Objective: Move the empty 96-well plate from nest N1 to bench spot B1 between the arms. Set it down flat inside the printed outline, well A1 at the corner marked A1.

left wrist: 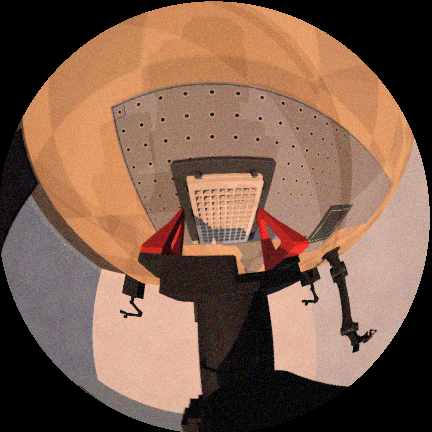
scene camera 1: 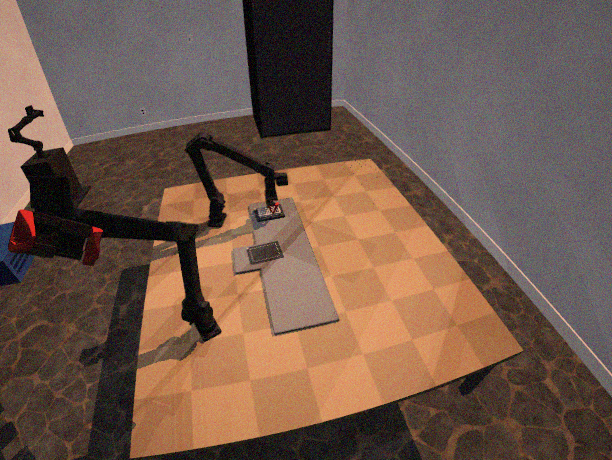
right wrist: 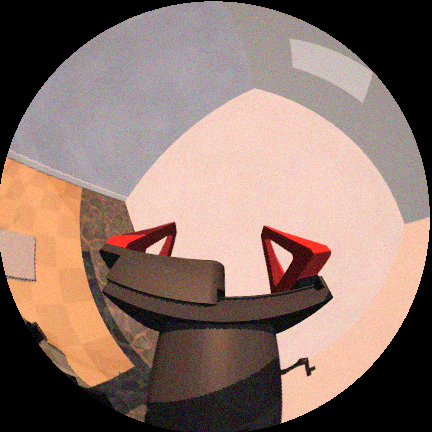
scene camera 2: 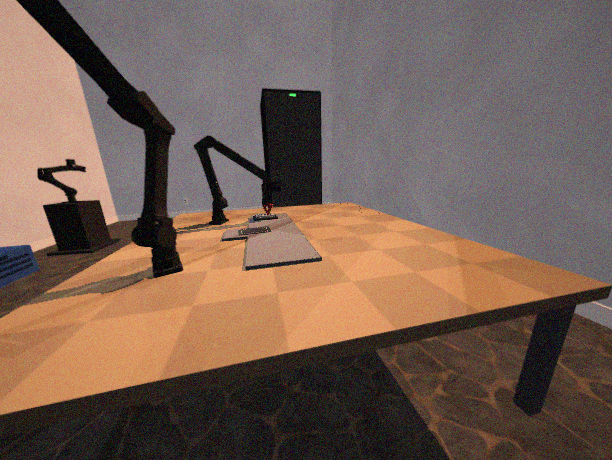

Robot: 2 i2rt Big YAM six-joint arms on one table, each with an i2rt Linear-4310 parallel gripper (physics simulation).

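Pixels of known places: left gripper, fingertip midpoint: [left wrist: 221, 211] [scene camera 1: 272, 208] [scene camera 2: 267, 213]; right gripper, fingertip midpoint: [scene camera 1: 67, 249] [right wrist: 219, 228]; left arm's base, origin of the base link: [scene camera 1: 217, 220] [scene camera 2: 219, 222]; right arm's base, origin of the base link: [left wrist: 330, 251] [scene camera 1: 207, 327] [scene camera 2: 167, 268].
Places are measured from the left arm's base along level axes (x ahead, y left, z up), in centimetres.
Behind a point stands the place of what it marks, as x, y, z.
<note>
The pale 96-well plate [left wrist: 224, 201] @(33.0, 9.1, 3.8) [scene camera 1: 269, 213] @(30.8, 5.1, 3.4) [scene camera 2: 264, 216] @(30.9, 3.7, 3.3) lies flat in its dark nest N1 [left wrist: 223, 165] @(36.7, 10.7, 2.5) at the far end of the grey perforated deck [scene camera 1: 296, 292] @(53.3, -48.6, 1.3) [scene camera 2: 276, 249] @(53.8, -53.6, 1.3) [left wrist: 209, 116] @(41.2, 13.8, 1.3). My left gripper [left wrist: 221, 211] @(31.7, 9.0, 4.1) [scene camera 1: 272, 206] @(31.7, 9.0, 4.1) [scene camera 2: 267, 209] @(31.7, 9.0, 4.1) is open and points straight down at the plate. One red finger stands on each long side of the plate's near end. The B1 outline [scene camera 1: 264, 252] @(33.9, -24.8, 1.5) [scene camera 2: 254, 230] @(34.1, -25.1, 1.5) [left wrist: 329, 222] @(35.2, -23.1, 1.5) is a dark rectangle on a side tab of the deck, with nothing on it. My right gripper [right wrist: 219, 228] @(30.1, -111.9, 85.4) [scene camera 1: 56, 236] @(30.1, -111.9, 85.4) is open and empty, held out beyond the table's edge.
A tall black cabinet [scene camera 1: 289, 64] [scene camera 2: 291, 143] stands behind the table. A small extra arm on a black pedestal [scene camera 1: 49, 178] @(17.9, -99.5, 90.0) [scene camera 2: 73, 223] and a blue box [scene camera 1: 11, 257] [scene camera 2: 14, 262] stand on the floor to the left.
</note>
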